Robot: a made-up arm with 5 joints. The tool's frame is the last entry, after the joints.
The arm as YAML. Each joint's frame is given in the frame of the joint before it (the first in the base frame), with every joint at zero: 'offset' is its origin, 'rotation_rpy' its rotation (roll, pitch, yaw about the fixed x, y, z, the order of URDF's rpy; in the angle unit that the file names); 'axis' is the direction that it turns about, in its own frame. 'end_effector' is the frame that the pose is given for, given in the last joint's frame.
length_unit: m
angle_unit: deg
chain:
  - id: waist
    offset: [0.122, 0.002, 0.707]
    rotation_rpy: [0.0, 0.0, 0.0]
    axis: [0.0, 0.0, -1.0]
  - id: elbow
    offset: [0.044, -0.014, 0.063]
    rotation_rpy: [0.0, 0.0, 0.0]
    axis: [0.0, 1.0, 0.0]
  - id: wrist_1
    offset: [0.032, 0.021, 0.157]
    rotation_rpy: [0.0, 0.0, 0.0]
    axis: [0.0, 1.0, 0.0]
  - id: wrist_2
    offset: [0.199, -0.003, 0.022]
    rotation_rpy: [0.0, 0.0, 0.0]
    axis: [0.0, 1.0, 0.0]
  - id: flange
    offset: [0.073, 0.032, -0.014]
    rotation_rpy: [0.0, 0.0, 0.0]
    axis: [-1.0, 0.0, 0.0]
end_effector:
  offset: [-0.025, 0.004, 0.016]
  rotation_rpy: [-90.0, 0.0, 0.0]
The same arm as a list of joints. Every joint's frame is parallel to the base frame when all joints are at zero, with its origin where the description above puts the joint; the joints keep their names.
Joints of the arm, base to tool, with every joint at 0 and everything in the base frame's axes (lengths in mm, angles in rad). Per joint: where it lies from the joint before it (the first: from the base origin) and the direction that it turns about. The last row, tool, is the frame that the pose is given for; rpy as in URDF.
waist: axis -z offset 122 2 707
elbow: axis +y offset 44 -14 63
wrist_1: axis +y offset 32 21 157
wrist_2: axis +y offset 199 -3 22
flange: axis -x offset 73 32 -14
tool: offset -25 4 16 rpy -1.5708 0 0

